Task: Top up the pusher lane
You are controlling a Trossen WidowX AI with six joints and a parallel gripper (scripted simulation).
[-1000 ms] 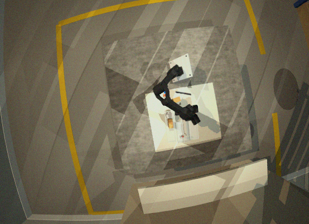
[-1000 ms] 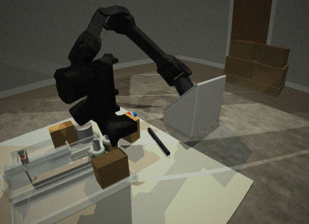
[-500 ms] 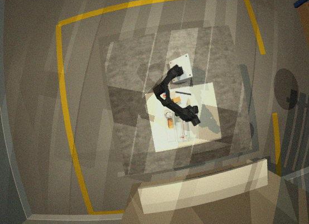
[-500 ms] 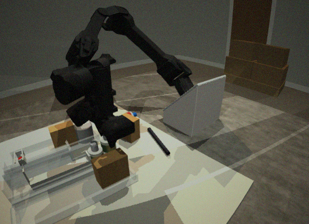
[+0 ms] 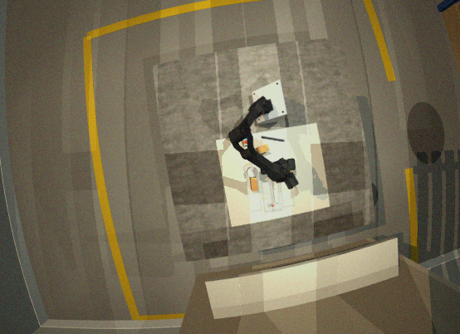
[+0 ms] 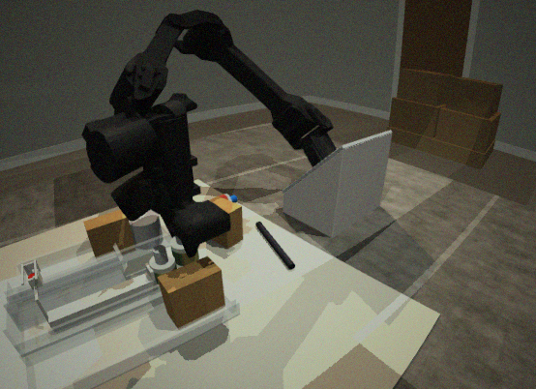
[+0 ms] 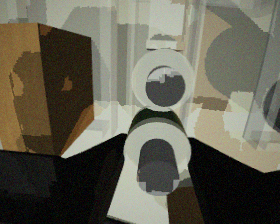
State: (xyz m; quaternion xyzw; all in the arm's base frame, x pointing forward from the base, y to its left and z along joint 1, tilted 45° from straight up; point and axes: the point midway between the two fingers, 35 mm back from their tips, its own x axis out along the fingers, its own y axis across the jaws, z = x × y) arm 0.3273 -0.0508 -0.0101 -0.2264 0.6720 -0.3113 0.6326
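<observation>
Now: gripper tip 130 mm to the left of the grey cylinder, 20 mm above it and 10 mm short of it. Also, from my gripper tip: clear pusher rack (150 mm ahead, 40 mm to the right, 30 mm below); red mark (220 mm ahead, 60 mm to the right, 20 mm above); black rod (150 mm behind, 40 mm to the left, 40 mm below).
</observation>
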